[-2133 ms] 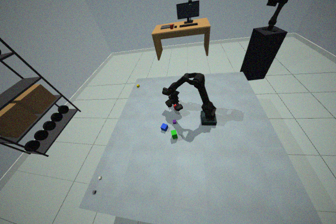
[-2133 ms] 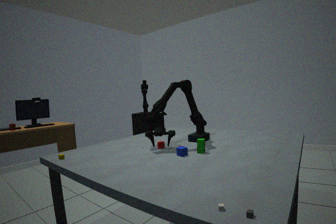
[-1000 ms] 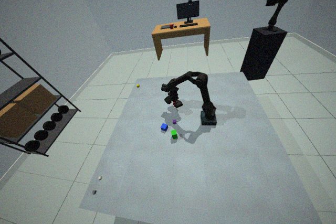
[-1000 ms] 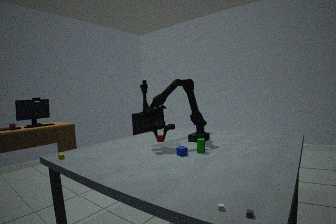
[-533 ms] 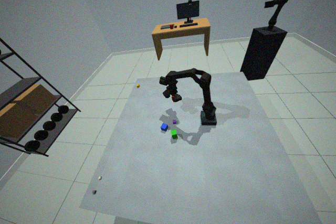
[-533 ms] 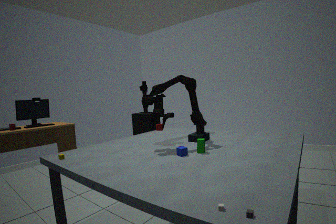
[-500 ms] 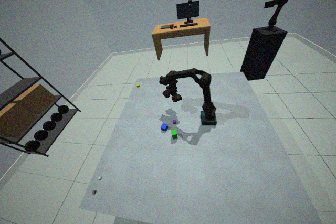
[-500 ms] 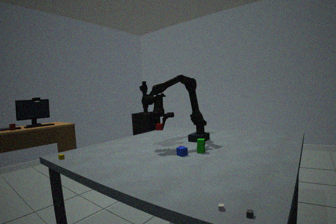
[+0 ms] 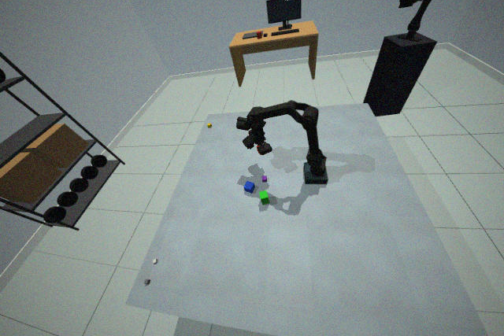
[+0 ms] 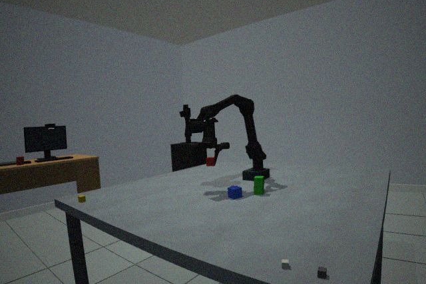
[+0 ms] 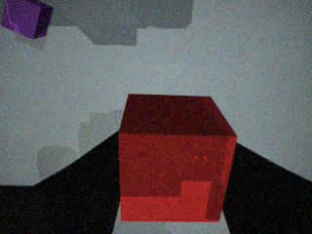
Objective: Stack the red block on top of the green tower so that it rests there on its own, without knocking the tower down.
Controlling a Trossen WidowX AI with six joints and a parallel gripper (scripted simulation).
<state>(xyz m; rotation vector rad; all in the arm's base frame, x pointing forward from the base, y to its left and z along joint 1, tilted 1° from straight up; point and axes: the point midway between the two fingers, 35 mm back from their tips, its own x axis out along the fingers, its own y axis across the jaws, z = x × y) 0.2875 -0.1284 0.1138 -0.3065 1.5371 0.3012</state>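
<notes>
My gripper tip is now 12 cm to the right of the small purple block and 11 cm above it. Round my gripper tip: blue block (17 cm to the left, 10 cm below, 9 cm ahead); then red block (1 cm above); then yellow cube (44 cm to the right, 43 cm ahead, 11 cm below).
</notes>
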